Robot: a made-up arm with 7 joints. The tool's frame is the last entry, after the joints. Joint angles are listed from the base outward. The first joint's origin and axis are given. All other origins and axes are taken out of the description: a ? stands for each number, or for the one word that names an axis. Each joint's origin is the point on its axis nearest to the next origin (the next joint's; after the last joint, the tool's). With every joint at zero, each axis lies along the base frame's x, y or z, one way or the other. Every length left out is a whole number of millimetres.
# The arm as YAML. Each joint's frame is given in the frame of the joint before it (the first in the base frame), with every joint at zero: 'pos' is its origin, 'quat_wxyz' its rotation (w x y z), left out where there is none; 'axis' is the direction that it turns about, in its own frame. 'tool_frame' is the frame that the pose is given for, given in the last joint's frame.
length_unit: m
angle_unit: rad
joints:
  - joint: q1
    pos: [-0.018, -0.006, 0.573]
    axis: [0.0, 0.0, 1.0]
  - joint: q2
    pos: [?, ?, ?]
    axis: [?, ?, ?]
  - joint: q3
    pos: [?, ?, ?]
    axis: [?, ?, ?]
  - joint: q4
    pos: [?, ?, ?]
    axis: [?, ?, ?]
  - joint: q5
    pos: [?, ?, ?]
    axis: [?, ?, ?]
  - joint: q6
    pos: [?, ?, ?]
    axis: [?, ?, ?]
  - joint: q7
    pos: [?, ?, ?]
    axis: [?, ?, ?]
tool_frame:
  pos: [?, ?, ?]
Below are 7 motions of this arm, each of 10 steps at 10 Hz.
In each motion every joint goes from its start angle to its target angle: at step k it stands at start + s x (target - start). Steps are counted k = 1, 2, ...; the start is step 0. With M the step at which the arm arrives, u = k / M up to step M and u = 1 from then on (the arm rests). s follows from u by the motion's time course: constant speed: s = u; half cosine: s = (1 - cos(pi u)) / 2; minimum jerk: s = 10 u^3 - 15 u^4 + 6 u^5.
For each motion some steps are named. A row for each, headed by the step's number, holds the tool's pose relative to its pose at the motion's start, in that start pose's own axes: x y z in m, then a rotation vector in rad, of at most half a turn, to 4 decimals.
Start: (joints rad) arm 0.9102 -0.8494 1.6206 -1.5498 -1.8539 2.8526 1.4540
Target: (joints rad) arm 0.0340 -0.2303 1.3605 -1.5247 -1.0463 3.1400 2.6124
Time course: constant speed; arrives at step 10
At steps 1, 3, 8, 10:
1: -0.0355 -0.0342 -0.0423 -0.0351 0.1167 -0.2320
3: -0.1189 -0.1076 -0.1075 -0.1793 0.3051 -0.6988
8: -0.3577 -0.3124 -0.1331 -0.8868 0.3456 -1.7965
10: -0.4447 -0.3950 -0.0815 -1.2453 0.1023 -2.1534

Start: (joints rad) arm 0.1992 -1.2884 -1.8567 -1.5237 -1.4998 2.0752 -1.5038
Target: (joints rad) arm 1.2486 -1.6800 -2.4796 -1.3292 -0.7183 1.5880 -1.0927
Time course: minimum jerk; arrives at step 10
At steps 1, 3, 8, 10:
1: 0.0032 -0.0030 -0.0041 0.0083 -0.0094 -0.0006
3: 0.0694 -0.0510 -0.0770 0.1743 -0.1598 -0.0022
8: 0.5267 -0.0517 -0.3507 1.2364 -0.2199 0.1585
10: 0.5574 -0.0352 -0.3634 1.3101 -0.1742 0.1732

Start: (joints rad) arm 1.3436 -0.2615 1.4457 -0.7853 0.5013 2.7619 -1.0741
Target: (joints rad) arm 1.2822 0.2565 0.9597 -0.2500 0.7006 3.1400 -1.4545
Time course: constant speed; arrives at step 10
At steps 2, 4, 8, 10:
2: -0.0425 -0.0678 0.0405 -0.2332 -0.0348 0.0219
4: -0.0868 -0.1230 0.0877 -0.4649 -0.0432 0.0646
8: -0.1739 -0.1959 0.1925 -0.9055 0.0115 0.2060
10: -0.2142 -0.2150 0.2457 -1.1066 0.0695 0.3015

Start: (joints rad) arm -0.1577 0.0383 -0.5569 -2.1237 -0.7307 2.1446 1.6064
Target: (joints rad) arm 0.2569 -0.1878 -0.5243 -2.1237 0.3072 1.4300 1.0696
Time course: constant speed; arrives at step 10
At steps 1, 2, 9, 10:
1: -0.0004 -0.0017 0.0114 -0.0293 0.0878 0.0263
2: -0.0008 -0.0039 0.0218 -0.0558 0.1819 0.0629
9: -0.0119 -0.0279 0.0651 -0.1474 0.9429 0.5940
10: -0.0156 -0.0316 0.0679 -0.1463 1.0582 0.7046

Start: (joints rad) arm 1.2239 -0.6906 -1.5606 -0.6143 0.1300 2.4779 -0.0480
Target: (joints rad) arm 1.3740 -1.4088 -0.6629 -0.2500 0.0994 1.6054 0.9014
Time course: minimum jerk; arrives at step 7
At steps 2, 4, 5, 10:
2: -0.0034 -0.0393 0.0013 0.1146 0.0823 -0.2683
4: -0.0345 -0.1949 0.0286 0.4982 0.3821 -1.0837
5: -0.0680 -0.2772 0.0504 0.6809 0.5323 -1.3937
10: -0.0989 -0.3319 0.0669 0.8032 0.6337 -1.5671

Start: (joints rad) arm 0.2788 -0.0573 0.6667 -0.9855 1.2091 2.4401 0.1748
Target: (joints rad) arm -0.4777 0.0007 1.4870 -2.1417 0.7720 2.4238 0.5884
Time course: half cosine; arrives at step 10
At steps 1, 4, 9, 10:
1: -0.0008 -0.0062 -0.0033 -0.0292 0.0073 -0.0205
4: -0.0199 -0.0891 -0.0354 -0.4118 0.1046 -0.2807
9: -0.0995 -0.2313 -0.0344 -1.1594 0.3193 -0.7200
10: -0.1034 -0.2356 -0.0327 -1.1884 0.3286 -0.7344

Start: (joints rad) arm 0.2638 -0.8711 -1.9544 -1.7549 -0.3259 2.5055 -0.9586
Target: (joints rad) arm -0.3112 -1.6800 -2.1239 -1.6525 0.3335 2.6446 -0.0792
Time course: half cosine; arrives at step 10
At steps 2, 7, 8, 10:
2: -0.0666 -0.0132 -0.0058 0.0198 -0.0638 -0.2343
7: -0.4777 0.0865 -0.1042 0.3167 -0.5969 -1.8890
8: -0.5195 0.1221 -0.1288 0.4088 -0.6951 -2.1314
10: -0.5494 0.1540 -0.1517 0.5046 -0.7828 -2.3327

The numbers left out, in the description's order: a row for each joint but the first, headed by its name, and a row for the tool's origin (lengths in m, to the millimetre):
q2: xyz -0.014 -0.021 0.0, axis 0.0 1.0 0.0
q3: xyz -0.022 0.0 0.399, axis 0.0 0.0 1.0
q4: xyz 0.117 -0.003 0.0, axis 0.0 -1.0 0.0
q5: xyz -0.04 0.0 0.247, axis 0.0 0.0 1.0
q6: xyz -0.017 -0.021 0.0, axis 0.0 -1.0 0.0
q7: xyz 0.039 0.0 0.034, axis 0.0 0.0 -1.0
tool: xyz -0.018 -0.016 0.0

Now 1 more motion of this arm.
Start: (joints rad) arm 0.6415 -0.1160 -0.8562 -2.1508 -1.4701 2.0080 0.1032
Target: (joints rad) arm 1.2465 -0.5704 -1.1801 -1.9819 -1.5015 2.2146 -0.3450
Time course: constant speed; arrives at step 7
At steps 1, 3, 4, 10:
1: -0.0157 -0.0148 0.0033 0.0067 -0.0988 0.0096
3: -0.0417 -0.0401 -0.0032 0.0214 -0.2965 0.0388
4: -0.0503 -0.0505 -0.0126 0.0294 -0.3949 0.0582
10: -0.0503 -0.0707 -0.0590 0.0549 -0.6849 0.1346

